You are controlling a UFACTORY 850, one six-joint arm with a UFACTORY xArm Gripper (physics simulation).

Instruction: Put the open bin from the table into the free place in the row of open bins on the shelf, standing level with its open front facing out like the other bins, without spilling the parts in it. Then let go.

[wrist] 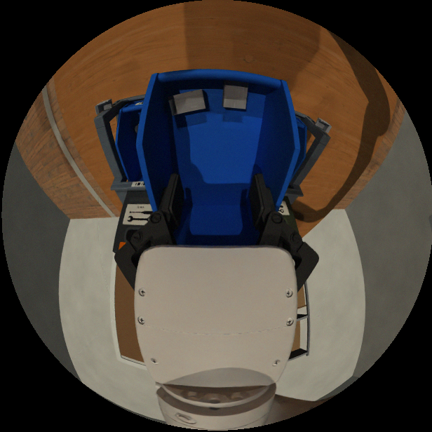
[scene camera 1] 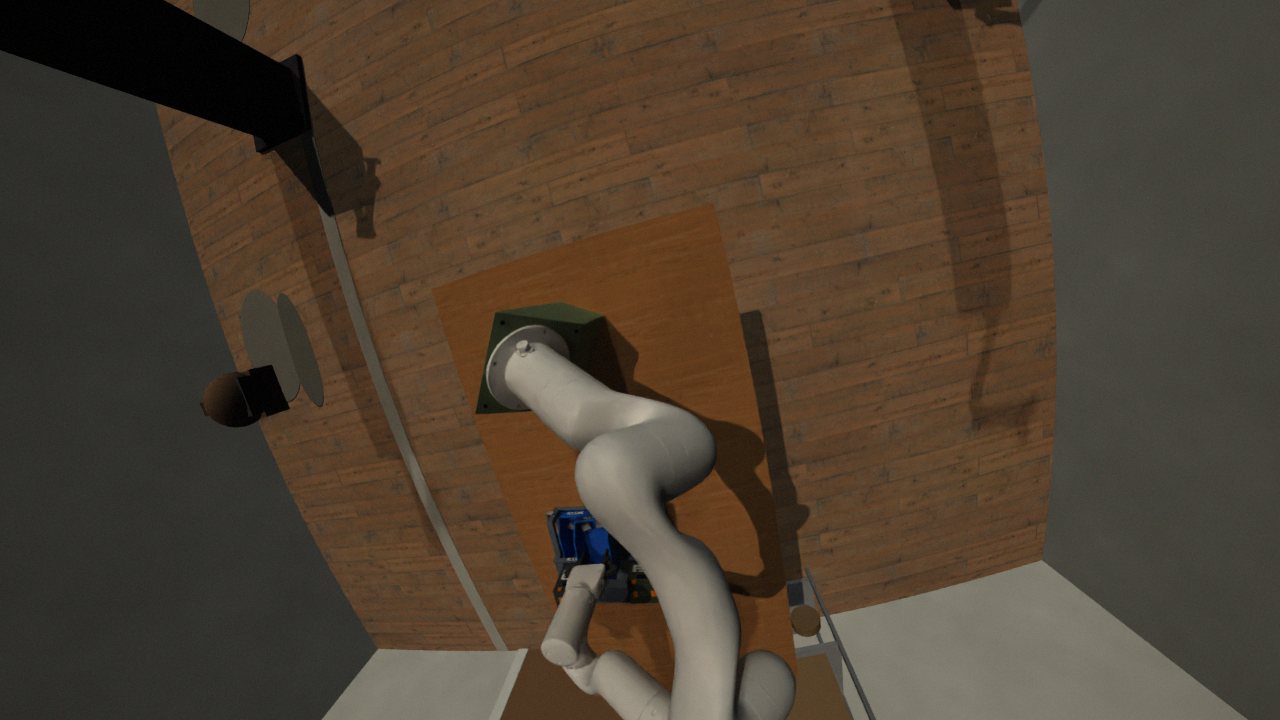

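Note:
The open blue bin (scene camera 1: pixel 597 543) (wrist: pixel 222 155) holds two grey block parts (wrist: pixel 189 102) (wrist: pixel 235 97) near its far end in the wrist view. My gripper (scene camera 1: pixel 594 563) (wrist: pixel 216 182) has its two black fingers spread inside the bin, near the side walls, and holds it from within. The bin lies between two other blue bins (wrist: pixel 129 142) (wrist: pixel 301 140) on the grey shelf (wrist: pixel 106 145), overlapping both in the wrist view. It hides the free place. I cannot tell whether its underside touches the shelf.
Dark boxes with tool labels (wrist: pixel 137 214) and orange marks stand beside the shelf bins, under my gripper. The wooden table (scene camera 1: pixel 662 268) (wrist: pixel 220 40) carries the shelf and the arm's green base (scene camera 1: pixel 559 313). A rail (scene camera 1: pixel 839 640) stands at the table's right end.

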